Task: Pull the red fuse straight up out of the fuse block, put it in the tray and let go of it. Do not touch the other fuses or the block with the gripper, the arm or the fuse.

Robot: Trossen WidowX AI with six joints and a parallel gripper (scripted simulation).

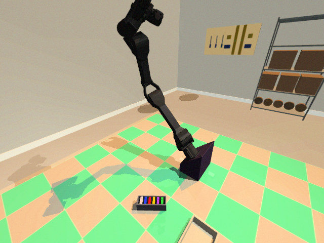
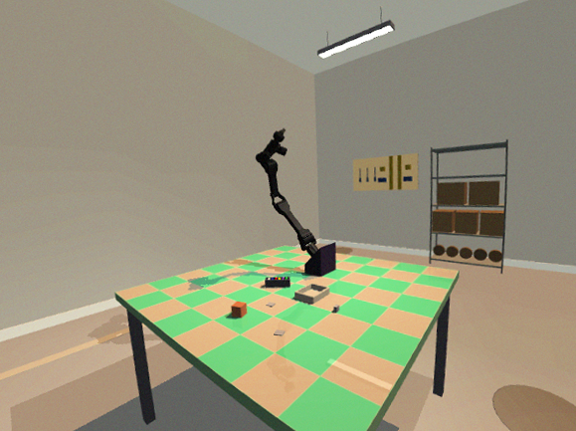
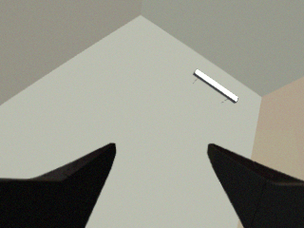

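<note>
The red fuse is 31 cm ahead of my gripper tip, 17 cm to the left of it and 80 cm below it. Round my gripper tip: purple fuse 28 cm ahead, 20 cm to the left, 80 cm below; yellow fuse 29 cm ahead, 18 cm to the left, 80 cm below; blue fuse 32 cm ahead, 16 cm to the left, 80 cm below.
</note>
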